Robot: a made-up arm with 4 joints. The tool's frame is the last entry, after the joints.
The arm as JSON. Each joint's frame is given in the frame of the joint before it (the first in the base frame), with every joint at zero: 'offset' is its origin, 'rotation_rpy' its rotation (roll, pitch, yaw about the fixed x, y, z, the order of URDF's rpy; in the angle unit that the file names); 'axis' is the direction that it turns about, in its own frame. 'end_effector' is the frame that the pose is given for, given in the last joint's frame.
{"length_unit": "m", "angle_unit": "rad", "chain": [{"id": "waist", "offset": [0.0, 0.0, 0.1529], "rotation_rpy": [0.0, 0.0, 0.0], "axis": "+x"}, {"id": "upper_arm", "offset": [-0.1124, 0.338, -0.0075], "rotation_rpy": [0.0, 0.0, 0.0], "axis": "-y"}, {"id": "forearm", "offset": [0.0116, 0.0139, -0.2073], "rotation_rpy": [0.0, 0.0, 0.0], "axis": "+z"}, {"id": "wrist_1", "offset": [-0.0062, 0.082, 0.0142], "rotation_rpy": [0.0, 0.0, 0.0], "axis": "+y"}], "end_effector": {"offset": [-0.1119, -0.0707, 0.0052], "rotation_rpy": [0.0, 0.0, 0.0]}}
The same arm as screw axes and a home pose.
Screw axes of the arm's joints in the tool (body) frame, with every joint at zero. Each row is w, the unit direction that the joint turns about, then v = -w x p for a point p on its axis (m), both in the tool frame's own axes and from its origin. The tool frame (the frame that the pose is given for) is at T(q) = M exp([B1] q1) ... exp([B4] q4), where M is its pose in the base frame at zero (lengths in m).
B1: w 1 0 0 v 0.0000 0.1954 0.3632
B2: w 0 -1 0 v 0.1879 0.0000 -0.1065
B3: w 0 0 1 v -0.0113 -0.1181 0.0000
B4: w 0 1 0 v 0.0052 0.0000 0.1119
M: xyz -0.2189 0.3632 -0.0425 (m) quaternion w x y z 1 0 0 0

